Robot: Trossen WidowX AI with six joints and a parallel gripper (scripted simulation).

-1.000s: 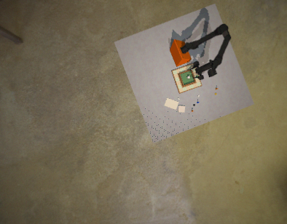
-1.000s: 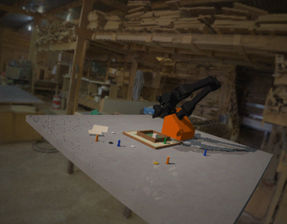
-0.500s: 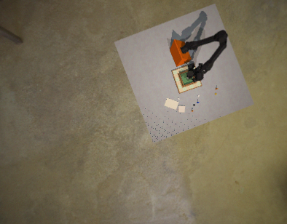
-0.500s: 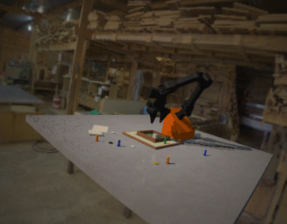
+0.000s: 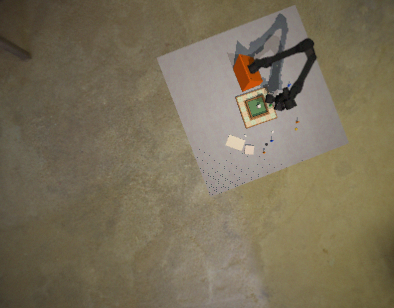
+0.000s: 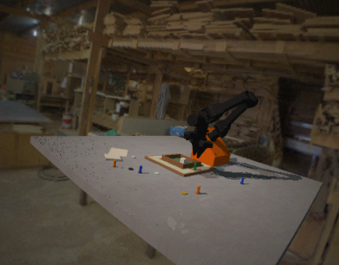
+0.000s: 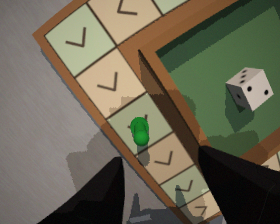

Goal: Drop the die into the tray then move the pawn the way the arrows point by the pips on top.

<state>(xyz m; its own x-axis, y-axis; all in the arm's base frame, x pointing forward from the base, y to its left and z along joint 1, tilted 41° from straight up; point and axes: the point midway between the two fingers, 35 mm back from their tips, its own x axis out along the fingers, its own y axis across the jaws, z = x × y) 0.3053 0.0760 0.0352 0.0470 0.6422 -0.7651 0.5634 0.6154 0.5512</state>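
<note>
Now: the green pawn 50 mm below my gripper tip and 10 mm to the left of it. From my gripper tip the other things lie so: white die (90 mm to the right, 50 mm below, 30 mm behind).
</note>
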